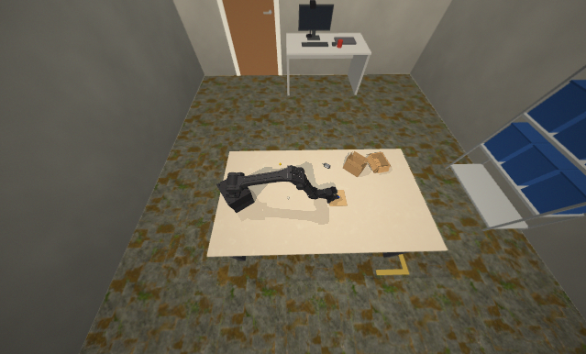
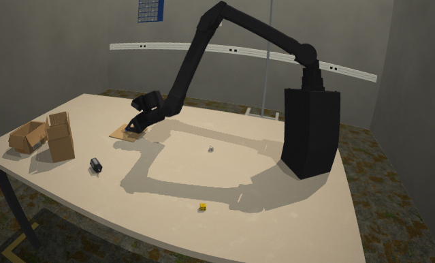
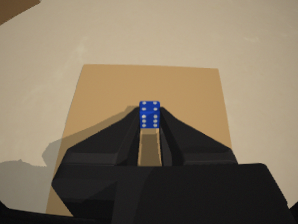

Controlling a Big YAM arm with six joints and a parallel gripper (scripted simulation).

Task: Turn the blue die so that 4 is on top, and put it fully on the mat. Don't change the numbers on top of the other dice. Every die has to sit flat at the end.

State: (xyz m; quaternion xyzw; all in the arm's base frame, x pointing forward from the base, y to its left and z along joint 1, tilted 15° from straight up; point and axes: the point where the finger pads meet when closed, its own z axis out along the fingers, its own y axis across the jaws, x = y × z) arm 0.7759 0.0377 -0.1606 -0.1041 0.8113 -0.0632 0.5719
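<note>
Now: hand 1 cm short of the blue die. From my hand the other things lie so: mat 2 cm below; then yellow die 48 cm behind, 33 cm to the left, 1 cm below; then white die 39 cm behind, 1 cm to the right, 1 cm below.
</note>
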